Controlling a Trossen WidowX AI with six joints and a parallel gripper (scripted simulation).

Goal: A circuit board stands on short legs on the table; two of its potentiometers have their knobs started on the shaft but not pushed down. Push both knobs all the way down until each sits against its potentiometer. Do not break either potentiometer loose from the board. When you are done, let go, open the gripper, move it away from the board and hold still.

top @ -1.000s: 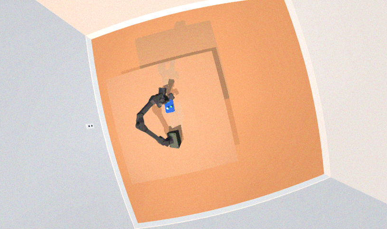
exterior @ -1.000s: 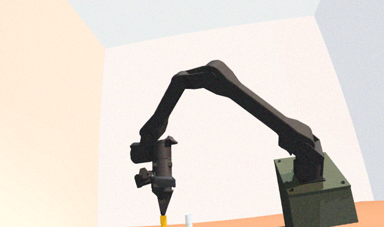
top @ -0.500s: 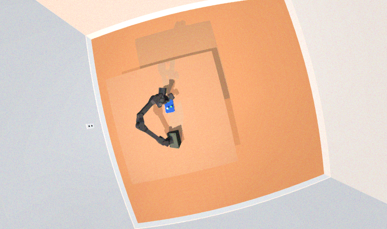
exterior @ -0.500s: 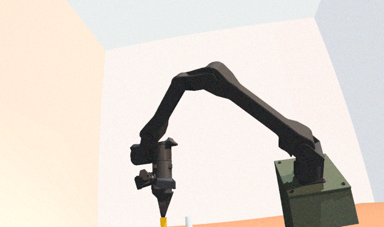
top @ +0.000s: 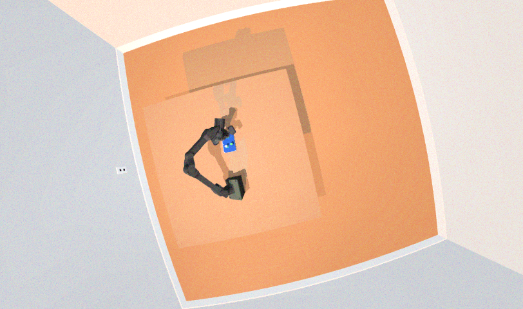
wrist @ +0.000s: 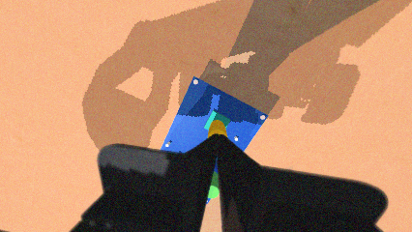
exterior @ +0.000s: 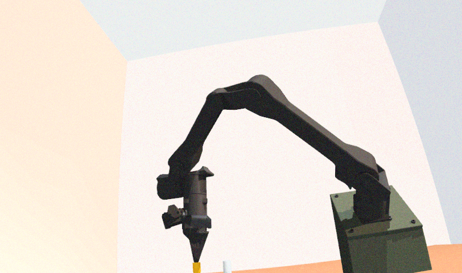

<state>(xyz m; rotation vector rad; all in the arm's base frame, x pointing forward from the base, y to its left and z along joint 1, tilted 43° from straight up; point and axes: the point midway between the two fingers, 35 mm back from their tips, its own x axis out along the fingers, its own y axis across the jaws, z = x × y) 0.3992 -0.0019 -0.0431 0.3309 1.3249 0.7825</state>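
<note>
The grey knob lies 8 cm behind my gripper tip, 2 cm to the left of it and 1 cm below it.
</note>
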